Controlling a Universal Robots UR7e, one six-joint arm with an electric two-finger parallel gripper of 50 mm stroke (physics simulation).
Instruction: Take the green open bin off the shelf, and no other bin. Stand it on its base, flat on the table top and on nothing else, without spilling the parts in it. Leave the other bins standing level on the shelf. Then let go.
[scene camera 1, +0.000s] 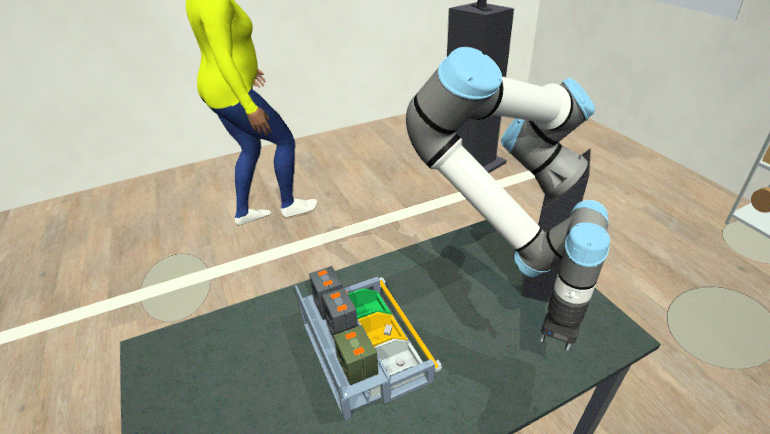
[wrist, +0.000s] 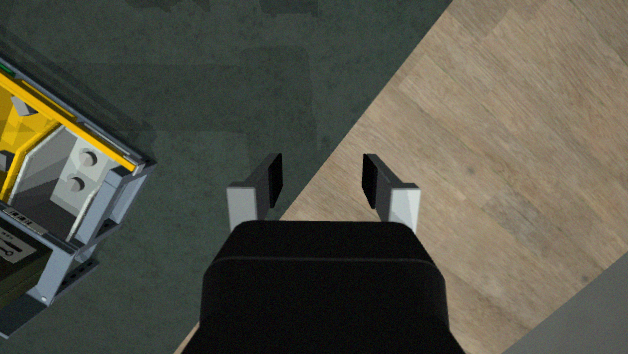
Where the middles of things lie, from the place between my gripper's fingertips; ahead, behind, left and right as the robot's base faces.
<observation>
Right now my hand is 220 mm short of the grey bin (scene camera 1: 388, 352), 340 mm to the left of it and 210 mm above it. Also, from my hand: green open bin (scene camera 1: 367, 302) 150 mm ahead, 550 mm to the right, 210 mm below; yellow bin (scene camera 1: 374, 324) 190 mm ahead, 440 mm to the right, 210 mm below; olive case (scene camera 1: 356, 354) 310 mm ahead, 360 mm to the right, 110 mm below.
</observation>
